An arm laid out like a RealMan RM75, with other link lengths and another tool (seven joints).
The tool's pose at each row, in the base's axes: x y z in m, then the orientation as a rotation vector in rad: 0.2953 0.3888 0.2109 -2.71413 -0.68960 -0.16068; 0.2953 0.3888 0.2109 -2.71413 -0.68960 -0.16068; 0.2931 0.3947 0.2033 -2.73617 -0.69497 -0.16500; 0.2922 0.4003 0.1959 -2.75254 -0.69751 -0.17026; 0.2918 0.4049 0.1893 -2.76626 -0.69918 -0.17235; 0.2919 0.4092 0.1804 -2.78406 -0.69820 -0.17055; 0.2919 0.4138 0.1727 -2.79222 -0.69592 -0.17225; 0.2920 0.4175 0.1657 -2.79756 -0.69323 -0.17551; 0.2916 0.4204 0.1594 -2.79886 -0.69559 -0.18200; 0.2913 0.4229 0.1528 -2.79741 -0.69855 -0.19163
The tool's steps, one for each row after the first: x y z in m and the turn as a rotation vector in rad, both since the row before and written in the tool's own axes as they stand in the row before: 0.0000 0.0000 0.0000 0.00000 0.00000 0.00000; -0.0007 -0.0037 0.0091 -0.02266 -0.00359 -0.00151; 0.0003 -0.0031 0.0088 -0.01703 -0.00111 -0.00037; 0.0005 -0.0024 0.0077 -0.01368 -0.00239 0.00024; 0.0004 -0.0014 0.0098 -0.01622 -0.00555 0.00288; 0.0007 -0.0022 0.0087 -0.00767 -0.00064 0.00230; 0.0005 -0.0016 0.0077 -0.00529 0.00113 0.00211; -0.0002 -0.0013 0.0068 -0.00305 0.00354 -0.00203; -0.0003 -0.0009 0.0070 -0.00127 0.00618 -0.00302
